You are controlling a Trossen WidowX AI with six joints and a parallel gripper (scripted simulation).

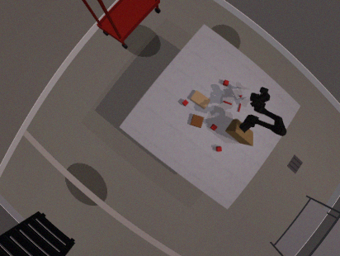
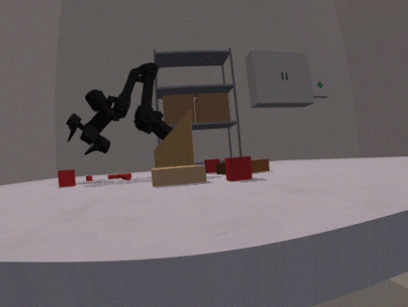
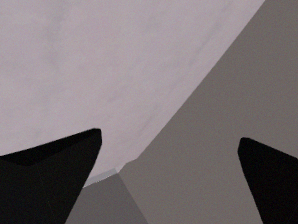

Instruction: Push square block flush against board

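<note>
Now: the tan board 370 mm ahead of my gripper tip, 420 mm to the left of it and 110 mm below it. Also, from my gripper tip: brown square block (250 mm ahead, 570 mm to the left, 110 mm below).
</note>
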